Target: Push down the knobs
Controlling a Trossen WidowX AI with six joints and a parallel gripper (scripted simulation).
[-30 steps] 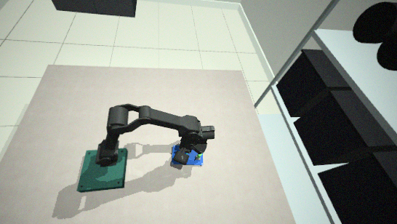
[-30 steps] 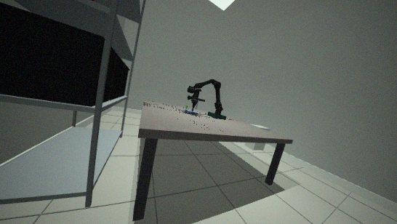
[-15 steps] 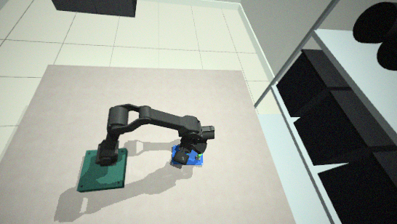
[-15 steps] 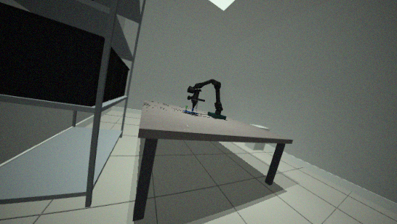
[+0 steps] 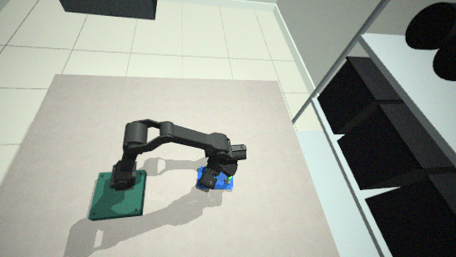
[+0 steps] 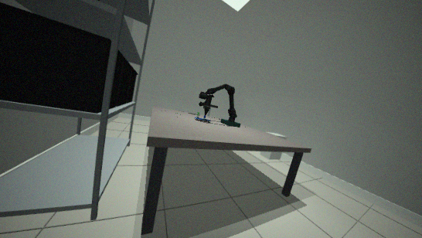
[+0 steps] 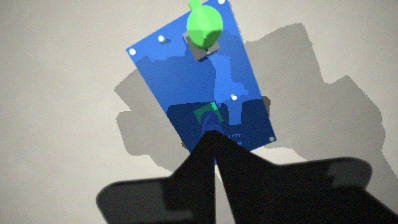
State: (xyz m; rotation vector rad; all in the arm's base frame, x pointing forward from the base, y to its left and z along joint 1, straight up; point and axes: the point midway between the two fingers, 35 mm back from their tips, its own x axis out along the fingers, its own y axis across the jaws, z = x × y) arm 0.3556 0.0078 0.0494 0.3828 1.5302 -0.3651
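Right now my gripper tip is 2 cm above the blue knob. Round my gripper tip: green knob: 6 cm ahead, 3 cm to the right.
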